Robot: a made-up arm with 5 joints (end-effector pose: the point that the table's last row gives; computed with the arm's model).
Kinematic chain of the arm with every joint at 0, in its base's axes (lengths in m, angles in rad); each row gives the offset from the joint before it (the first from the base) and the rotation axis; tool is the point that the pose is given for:
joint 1: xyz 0 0 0.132 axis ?
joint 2: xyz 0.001 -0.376 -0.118 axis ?
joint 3: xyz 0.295 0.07 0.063 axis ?
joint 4: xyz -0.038 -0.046 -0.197 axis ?
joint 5: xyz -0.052 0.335 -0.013 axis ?
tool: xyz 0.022 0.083 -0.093
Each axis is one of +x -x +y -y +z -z.
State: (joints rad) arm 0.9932 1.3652 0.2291 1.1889 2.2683
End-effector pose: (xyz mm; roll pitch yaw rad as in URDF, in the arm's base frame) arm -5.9 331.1 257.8 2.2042 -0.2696 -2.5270
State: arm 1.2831 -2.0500 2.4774 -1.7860 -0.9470
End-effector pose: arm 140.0 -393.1 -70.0 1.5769 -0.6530 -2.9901
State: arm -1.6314 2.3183 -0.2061 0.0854 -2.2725
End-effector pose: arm -455.7 -104.2 726.2 2.2476 -0.7182 -1.1854
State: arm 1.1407 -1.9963 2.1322 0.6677 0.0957
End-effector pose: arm -516.2 -155.7 -555.3 -2.2237 0.6488 -1.5081
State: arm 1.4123 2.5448 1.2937 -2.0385 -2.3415
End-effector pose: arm 149.2 -279.1 -83.6 -1.2806 -1.2234 -0.8541
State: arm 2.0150 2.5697 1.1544 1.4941 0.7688
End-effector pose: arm -466.5 47.2 316.8 2.4451 0.6923 -1.8791
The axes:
joint 1: +x
joint 2: +z
joint 3: -x
joint 4: -z
joint 5: -y

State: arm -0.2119 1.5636 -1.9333 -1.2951 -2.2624
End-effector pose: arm -250.0 -556.2 194.3 0.4862 0.2618 -2.9050
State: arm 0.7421 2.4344 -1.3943 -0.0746 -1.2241
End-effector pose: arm -325.1 -623.3 -94.5 0.7295 0.4473 -2.8441
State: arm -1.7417 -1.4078 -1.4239 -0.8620 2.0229
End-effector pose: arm 243.7 210.2 389.5 -2.0931 0.0932 -2.9236
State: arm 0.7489 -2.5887 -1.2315 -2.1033 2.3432
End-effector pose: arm 144.0 -68.9 -399.2 3.0857 -0.1404 2.4478
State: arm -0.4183 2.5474 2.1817 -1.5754 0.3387
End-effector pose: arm 212.9 -258.4 412.3 1.2455 1.3237 -0.8891
